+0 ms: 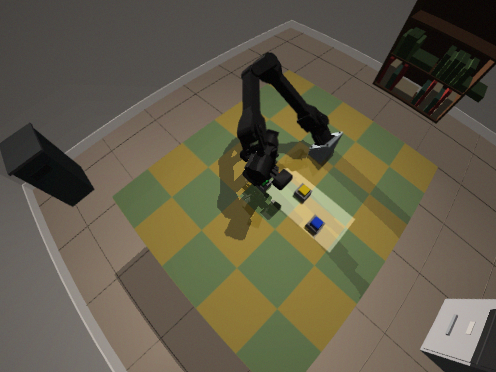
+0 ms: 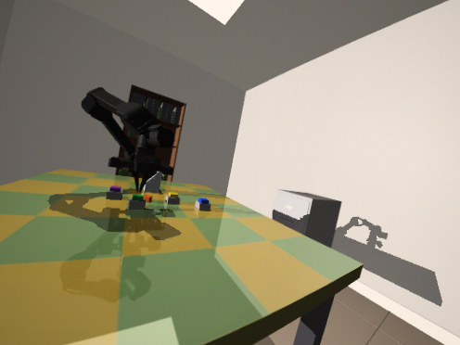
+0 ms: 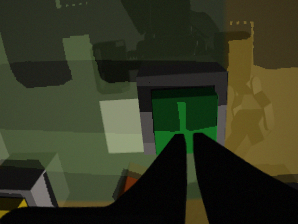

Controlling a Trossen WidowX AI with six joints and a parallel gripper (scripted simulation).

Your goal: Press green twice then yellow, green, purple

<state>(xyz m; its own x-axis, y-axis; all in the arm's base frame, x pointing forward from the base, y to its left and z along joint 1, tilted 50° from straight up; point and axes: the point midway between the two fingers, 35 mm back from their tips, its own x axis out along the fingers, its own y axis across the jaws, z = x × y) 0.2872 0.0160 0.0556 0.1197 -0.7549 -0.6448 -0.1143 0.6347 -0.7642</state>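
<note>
Right now the green button is 2 cm below my gripper tip. From my gripper tip the other things lie so: blue button: 24 cm to the left, 3 cm behind, 2 cm below; yellow button: 12 cm to the left, 9 cm behind, 2 cm below; orange block: 8 cm behind, 4 cm below, 3 cm to the left.
</note>
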